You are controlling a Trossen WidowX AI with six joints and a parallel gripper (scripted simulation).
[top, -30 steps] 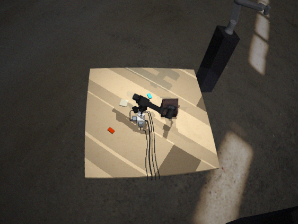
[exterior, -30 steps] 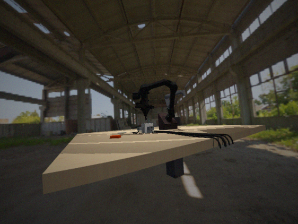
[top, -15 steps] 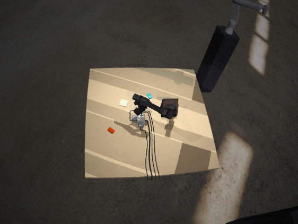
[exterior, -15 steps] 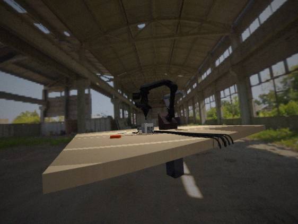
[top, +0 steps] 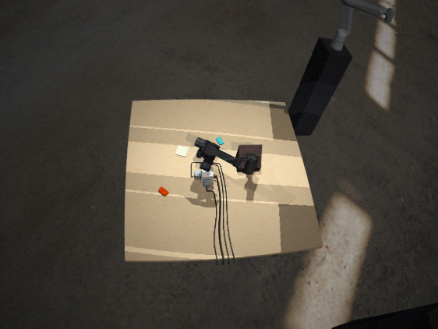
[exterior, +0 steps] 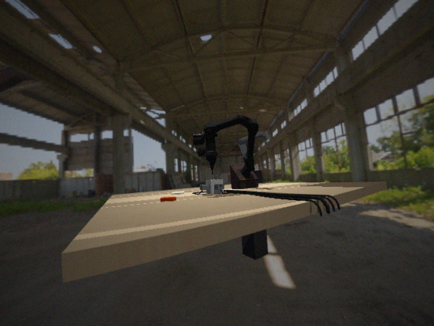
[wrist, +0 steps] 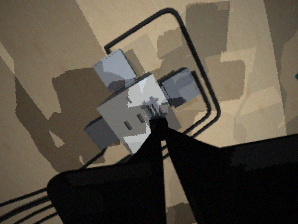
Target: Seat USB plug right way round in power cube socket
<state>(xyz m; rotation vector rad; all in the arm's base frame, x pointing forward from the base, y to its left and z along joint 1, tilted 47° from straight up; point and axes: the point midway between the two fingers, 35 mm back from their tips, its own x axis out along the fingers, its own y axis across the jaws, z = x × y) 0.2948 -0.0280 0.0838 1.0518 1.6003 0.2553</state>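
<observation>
Now: the black USB plug 20 mm below my gripper tip. Round my gripper tip: cyan block: 140 mm behind, 270 mm to the right, 130 mm below; then orange block: 300 mm ahead, 100 mm to the left, 130 mm below; then cream block: 150 mm ahead, 210 mm to the right, 130 mm below.
</observation>
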